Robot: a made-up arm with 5 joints.
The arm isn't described. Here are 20 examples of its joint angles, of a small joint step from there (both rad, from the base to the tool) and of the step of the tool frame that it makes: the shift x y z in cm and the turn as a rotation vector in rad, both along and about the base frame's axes.
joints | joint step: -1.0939 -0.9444 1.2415 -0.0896 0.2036 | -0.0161 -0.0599 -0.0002 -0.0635 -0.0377
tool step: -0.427 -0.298 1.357 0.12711 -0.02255 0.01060
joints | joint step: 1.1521 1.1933 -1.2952 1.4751 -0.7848 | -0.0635 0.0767 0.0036 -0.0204 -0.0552
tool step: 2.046 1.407 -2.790 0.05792 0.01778 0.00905
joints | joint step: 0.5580 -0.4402 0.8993 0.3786 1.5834 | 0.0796 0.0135 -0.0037 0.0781 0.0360
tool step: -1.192 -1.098 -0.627 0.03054 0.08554 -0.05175
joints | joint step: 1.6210 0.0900 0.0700 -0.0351 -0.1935 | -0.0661 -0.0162 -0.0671 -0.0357 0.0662
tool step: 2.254 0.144 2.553 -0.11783 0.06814 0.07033
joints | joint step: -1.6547 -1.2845 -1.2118 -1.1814 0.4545 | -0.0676 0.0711 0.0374 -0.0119 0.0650
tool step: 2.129 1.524 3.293 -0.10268 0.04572 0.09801
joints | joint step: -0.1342 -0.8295 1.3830 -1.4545 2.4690 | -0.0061 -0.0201 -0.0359 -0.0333 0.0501
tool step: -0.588 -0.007 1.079 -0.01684 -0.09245 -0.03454
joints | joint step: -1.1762 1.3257 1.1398 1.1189 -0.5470 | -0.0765 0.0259 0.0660 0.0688 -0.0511
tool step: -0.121 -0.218 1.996 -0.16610 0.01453 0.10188
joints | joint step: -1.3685 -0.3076 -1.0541 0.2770 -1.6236 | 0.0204 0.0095 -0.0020 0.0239 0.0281
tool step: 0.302 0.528 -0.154 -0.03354 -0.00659 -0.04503
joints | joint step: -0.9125 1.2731 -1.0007 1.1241 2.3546 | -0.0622 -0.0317 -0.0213 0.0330 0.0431
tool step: -1.799 1.609 1.452 0.01156 -0.01814 0.10457
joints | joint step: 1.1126 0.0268 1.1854 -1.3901 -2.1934 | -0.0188 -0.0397 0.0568 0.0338 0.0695
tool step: -0.031 1.010 -0.398 0.01445 0.08426 0.00823
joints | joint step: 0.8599 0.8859 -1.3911 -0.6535 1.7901 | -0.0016 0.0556 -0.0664 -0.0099 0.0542
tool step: 0.136 -0.067 -0.721 -0.02951 0.00253 -0.04829
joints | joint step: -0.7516 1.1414 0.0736 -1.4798 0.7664 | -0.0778 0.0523 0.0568 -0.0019 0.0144
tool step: -2.934 0.972 -2.534 -0.08612 0.06542 0.07470
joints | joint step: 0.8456 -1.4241 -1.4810 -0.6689 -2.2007 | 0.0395 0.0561 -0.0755 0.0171 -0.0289
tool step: 1.434 0.667 0.626 -0.01876 0.01848 -0.05164
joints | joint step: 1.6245 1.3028 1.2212 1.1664 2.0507 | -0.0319 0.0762 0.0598 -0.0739 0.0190
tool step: 0.035 0.941 0.892 0.06145 -0.01823 0.02148
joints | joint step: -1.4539 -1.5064 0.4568 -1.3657 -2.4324 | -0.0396 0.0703 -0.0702 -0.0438 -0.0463
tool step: 0.585 0.069 0.910 0.04007 -0.03936 0.06958
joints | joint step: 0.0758 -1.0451 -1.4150 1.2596 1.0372 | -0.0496 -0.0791 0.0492 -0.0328 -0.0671
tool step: -1.932 -0.939 -1.281 0.01910 -0.06376 0.11287
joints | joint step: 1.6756 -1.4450 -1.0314 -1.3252 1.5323 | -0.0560 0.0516 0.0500 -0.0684 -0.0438
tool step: -2.011 -0.982 2.401 0.03579 0.03239 0.02971
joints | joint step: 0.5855 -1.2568 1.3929 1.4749 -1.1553 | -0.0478 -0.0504 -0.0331 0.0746 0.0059
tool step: -0.255 0.294 0.526 -0.00456 -0.00765 0.05370
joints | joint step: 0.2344 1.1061 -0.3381 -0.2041 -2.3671 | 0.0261 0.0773 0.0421 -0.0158 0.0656
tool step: -1.841 -0.610 -3.558 -0.02658 0.11353 0.01183
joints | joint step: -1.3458 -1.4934 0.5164 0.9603 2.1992 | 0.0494 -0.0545 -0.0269 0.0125 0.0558
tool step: -0.235 -1.386 0.329 0.05298 -0.07104 -0.05222
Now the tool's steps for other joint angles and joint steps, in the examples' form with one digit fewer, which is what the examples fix.
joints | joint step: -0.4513 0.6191 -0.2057 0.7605 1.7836 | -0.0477 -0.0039 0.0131 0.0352 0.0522
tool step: -1.26 1.24 -0.24 -0.0373 0.0307 0.0963
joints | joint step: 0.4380 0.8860 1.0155 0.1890 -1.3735 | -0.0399 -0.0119 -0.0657 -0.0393 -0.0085
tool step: 2.06 -0.43 -0.61 -0.0509 -0.1053 0.0322
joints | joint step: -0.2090 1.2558 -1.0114 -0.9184 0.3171 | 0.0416 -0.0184 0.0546 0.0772 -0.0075
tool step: 0.85 -1.72 -1.10 -0.0152 0.1125 -0.0372
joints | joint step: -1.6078 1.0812 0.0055 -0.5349 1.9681 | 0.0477 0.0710 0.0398 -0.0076 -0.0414
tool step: 1.73 -1.79 -2.89 -0.1036 0.0328 -0.0712
